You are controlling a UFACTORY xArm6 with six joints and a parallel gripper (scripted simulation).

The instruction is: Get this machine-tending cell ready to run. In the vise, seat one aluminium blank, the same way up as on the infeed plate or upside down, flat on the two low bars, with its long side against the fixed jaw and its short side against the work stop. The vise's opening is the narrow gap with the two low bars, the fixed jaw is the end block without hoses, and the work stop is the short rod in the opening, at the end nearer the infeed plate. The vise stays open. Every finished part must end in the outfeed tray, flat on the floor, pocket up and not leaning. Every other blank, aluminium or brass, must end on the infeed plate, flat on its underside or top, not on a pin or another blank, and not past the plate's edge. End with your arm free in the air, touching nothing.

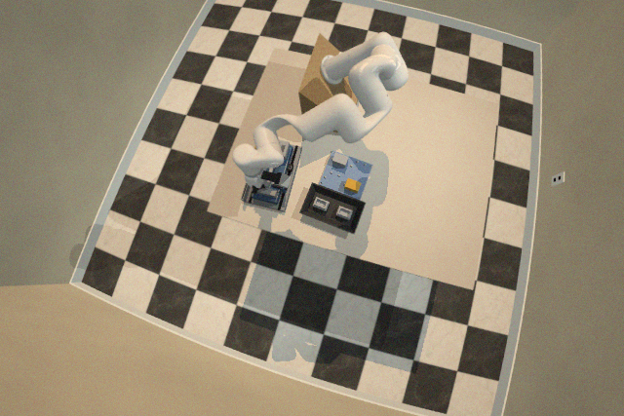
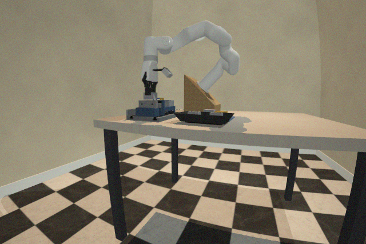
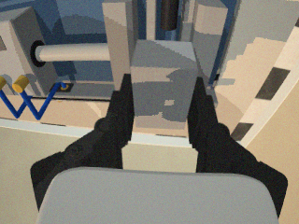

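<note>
Now: hand 30 mm short of the fixed jaw, 10 mm to the right of it and 60 mm above it. The rest, counted from my hand: push rod 90 mm behind, 10 mm to the right, 60 mm below; then dark work stop rod 50 mm to the left, 50 mm below; then vise 70 mm behind, 100 mm below.
</note>
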